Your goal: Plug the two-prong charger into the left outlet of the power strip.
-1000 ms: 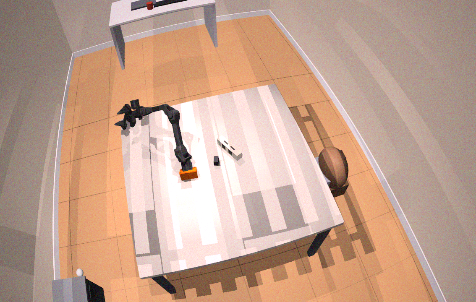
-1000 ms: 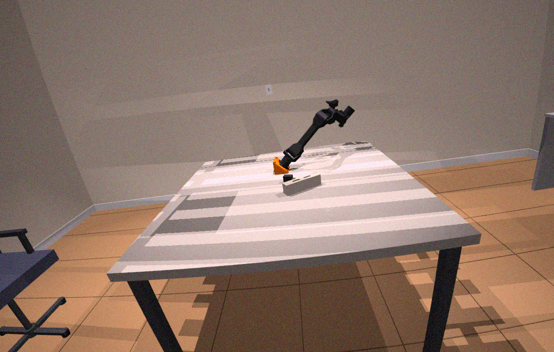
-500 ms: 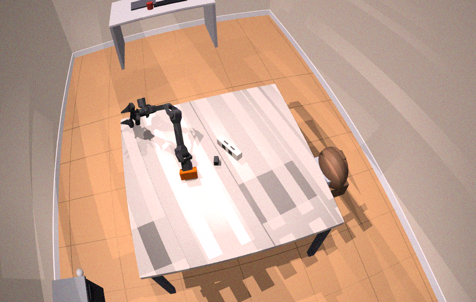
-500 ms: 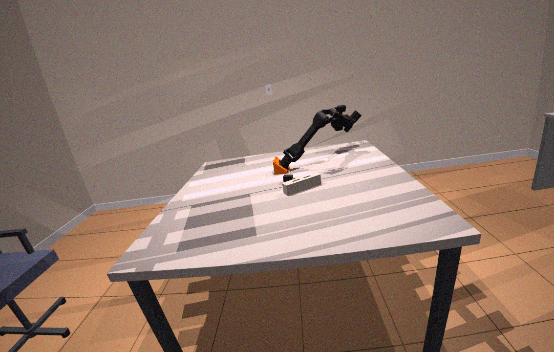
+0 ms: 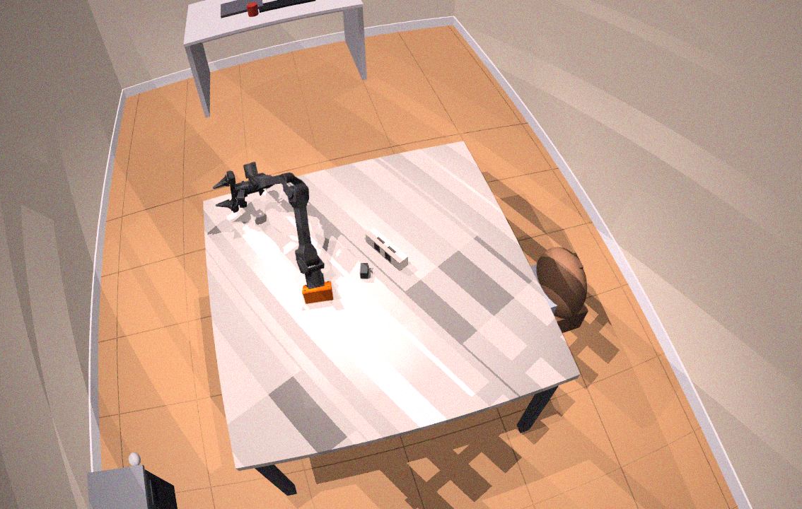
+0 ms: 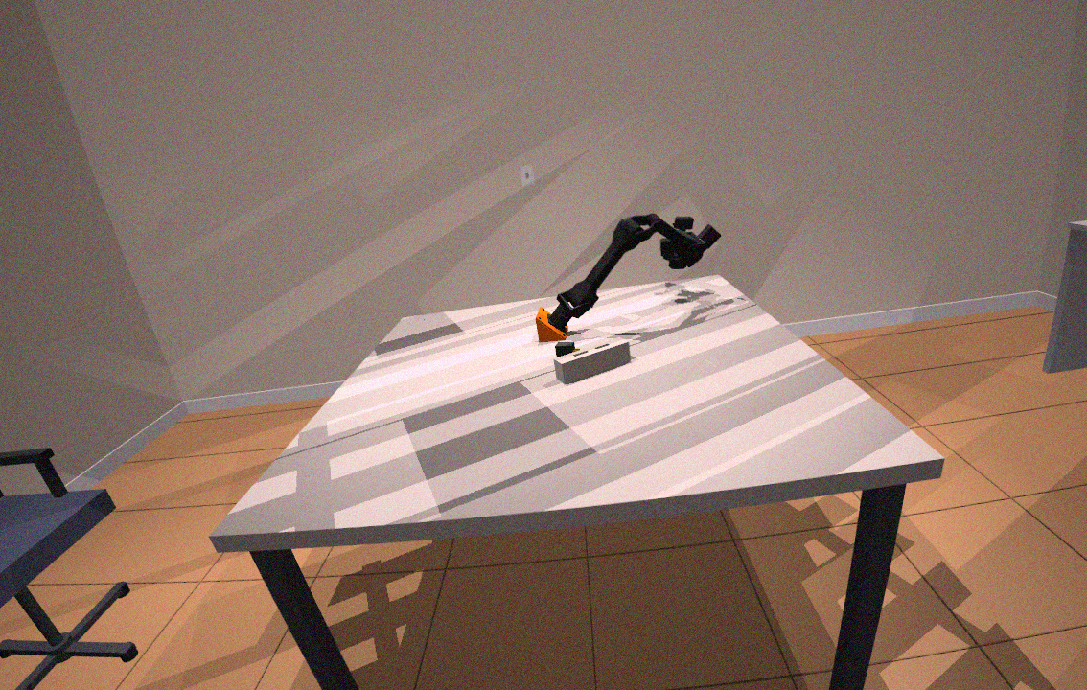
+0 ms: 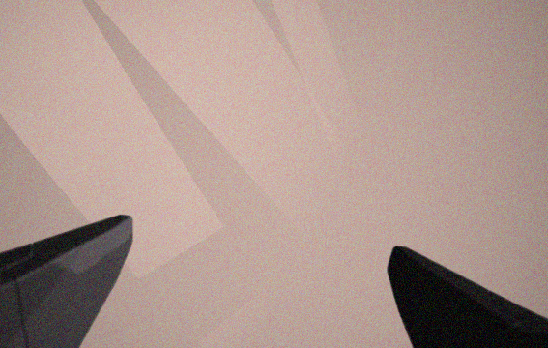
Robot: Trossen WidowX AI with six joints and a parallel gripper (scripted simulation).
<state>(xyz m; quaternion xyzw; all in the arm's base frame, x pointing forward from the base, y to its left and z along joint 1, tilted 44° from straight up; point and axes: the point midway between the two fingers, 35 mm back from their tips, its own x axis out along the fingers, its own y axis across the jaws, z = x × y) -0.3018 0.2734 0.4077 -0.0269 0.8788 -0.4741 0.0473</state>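
Right now my gripper tip is 52 cm short of the dark grey charger, 45 cm to the left of it and 18 cm above it.
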